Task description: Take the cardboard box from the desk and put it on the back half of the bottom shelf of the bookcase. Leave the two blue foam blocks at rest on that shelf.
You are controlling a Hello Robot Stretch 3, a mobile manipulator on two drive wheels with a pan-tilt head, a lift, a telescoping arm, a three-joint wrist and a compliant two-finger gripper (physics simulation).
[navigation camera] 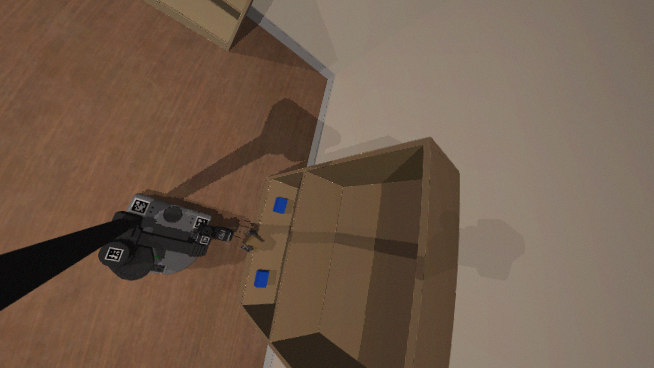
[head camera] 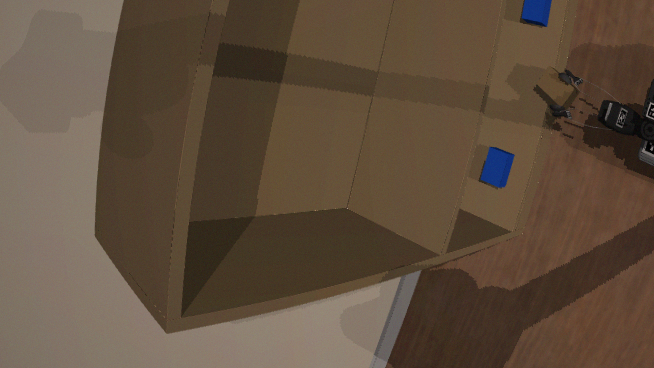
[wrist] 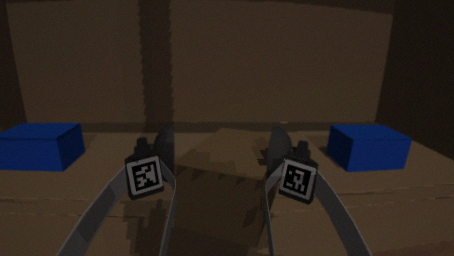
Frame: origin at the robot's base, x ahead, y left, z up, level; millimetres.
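Seen in the pictures: gripper, between the fingertips: (navigation camera: 254, 241) (head camera: 554, 89) (wrist: 224, 145); robot's base, origin of its link: (navigation camera: 172, 213).
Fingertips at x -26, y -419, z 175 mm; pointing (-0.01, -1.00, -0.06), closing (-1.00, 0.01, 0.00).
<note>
Pixels of each thing's top centre, then the offset from my fingertips to it. Level surfaces: height alone.
- cardboard box, centre of its top: (wrist: 237, 144) (head camera: 555, 86) (navigation camera: 254, 243) dy -1, dx -10, dz +0 mm
- bookcase's bottom shelf, height of its surface: dz -75 mm
- left blue foam block, centre of its top: (wrist: 37, 129) (head camera: 494, 167) (navigation camera: 281, 205) dy -109, dx +246, dz -30 mm
- right blue foam block, centre of its top: (wrist: 370, 131) (head camera: 534, 4) (navigation camera: 263, 279) dy -128, dx -203, dz -30 mm
- shelf board, height of its surface: dz +309 mm
The cardboard box (head camera: 556, 89) (wrist: 215, 202) is brown, at the front edge of the bookcase's bottom shelf (head camera: 530, 45) (navigation camera: 270, 257) (wrist: 110, 150). My gripper (head camera: 560, 94) (navigation camera: 250, 237) (wrist: 224, 145) is shut on it, one fingertip on each side. Whether its underside touches the shelf is hidden. The left blue foam block (head camera: 497, 167) (navigation camera: 280, 205) (wrist: 42, 145) and the right blue foam block (head camera: 536, 11) (navigation camera: 261, 279) (wrist: 369, 146) rest on that shelf, one on each side, apart from the box. The desk does not show.
The bookcase (head camera: 187, 175) (navigation camera: 442, 280) stands against the wall, with another shelf board (head camera: 425, 165) (navigation camera: 310, 280) above the bottom shelf. My base (navigation camera: 175, 220) is in front of it. Another wooden unit (navigation camera: 220, 41) is at the upper left of the navigation view.
</note>
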